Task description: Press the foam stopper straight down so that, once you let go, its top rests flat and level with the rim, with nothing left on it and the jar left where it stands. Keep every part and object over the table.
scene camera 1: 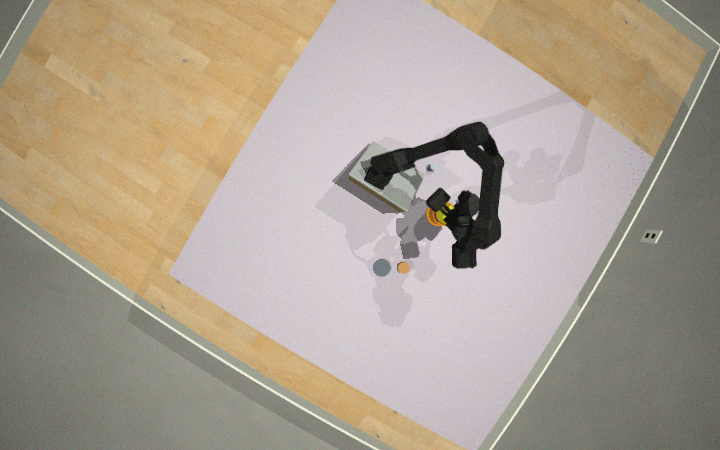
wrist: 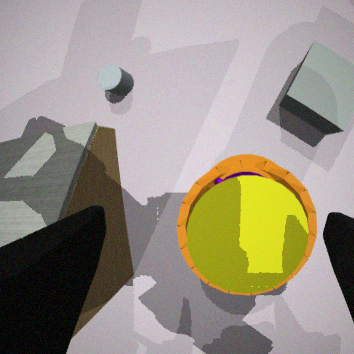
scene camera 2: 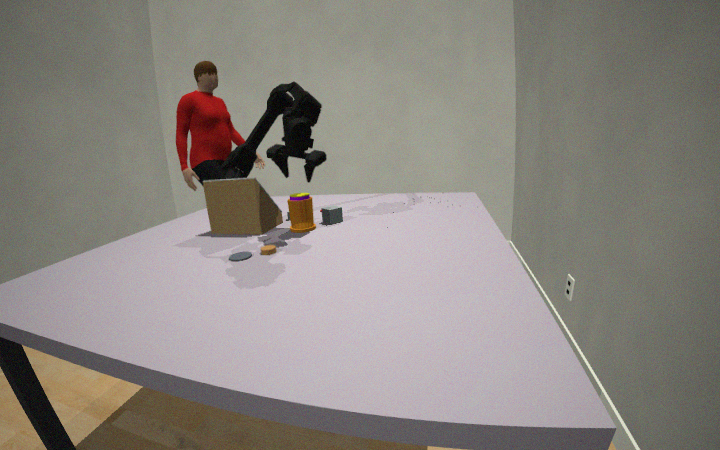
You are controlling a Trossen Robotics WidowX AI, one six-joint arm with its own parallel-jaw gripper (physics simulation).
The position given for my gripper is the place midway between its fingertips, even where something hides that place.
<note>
I see my gripper [scene camera 2: 298,179], an orange jar [scene camera 2: 301,212] and a small grey cylinder [wrist: 110,77].
The orange jar shows as well in the wrist view [wrist: 244,163]. My gripper also shows in scene camera 1 [scene camera 1: 449,207] and in the wrist view [wrist: 220,223].
</note>
